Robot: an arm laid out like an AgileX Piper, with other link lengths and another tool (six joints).
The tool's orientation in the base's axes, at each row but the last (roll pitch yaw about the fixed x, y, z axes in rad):
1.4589 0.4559 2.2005
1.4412 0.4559 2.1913
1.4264 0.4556 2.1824
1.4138 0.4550 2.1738
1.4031 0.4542 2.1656
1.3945 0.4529 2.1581
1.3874 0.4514 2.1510
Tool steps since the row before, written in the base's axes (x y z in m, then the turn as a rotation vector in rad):
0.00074 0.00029 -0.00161 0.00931 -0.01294 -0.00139
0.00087 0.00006 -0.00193 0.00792 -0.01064 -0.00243
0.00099 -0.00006 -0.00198 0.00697 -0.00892 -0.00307
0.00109 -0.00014 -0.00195 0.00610 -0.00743 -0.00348
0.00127 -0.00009 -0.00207 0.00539 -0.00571 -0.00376
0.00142 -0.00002 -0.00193 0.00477 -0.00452 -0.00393
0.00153 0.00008 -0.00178 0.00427 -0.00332 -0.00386
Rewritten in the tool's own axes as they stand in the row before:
0.00053 -0.00161 0.00059 -0.01370 -0.00820 -0.00102
0.00044 -0.00201 0.00049 -0.01084 -0.00799 -0.00078
0.00032 -0.00214 0.00047 -0.00880 -0.00773 -0.00053
0.00020 -0.00218 0.00048 -0.00708 -0.00737 -0.00035
0.00020 -0.00234 0.00062 -0.00531 -0.00689 0.00012
0.00012 -0.00226 0.00079 -0.00404 -0.00650 0.00033
0.00008 -0.00215 0.00095 -0.00292 -0.00593 0.00068

